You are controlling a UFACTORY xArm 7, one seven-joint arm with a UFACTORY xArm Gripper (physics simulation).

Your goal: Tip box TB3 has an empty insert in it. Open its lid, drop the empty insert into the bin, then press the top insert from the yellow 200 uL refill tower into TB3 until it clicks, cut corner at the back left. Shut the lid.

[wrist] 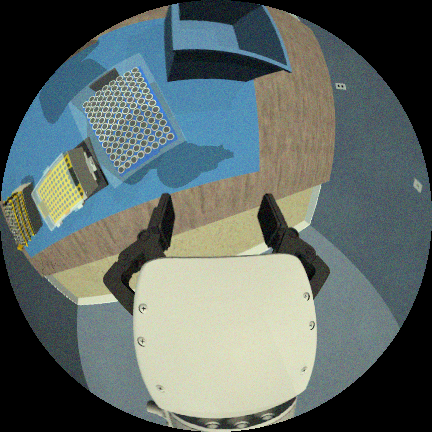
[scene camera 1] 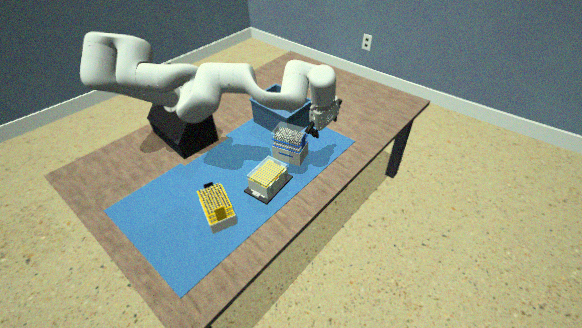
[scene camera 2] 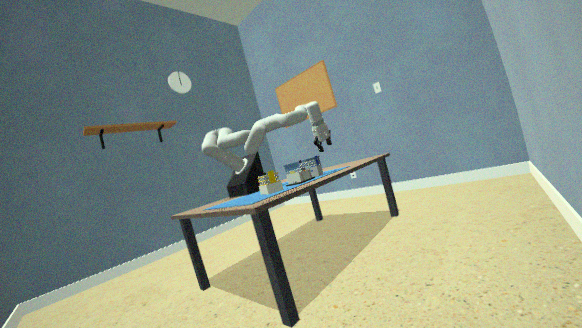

Labels:
The gripper is open and holds nothing. Also in view: an empty tip insert.

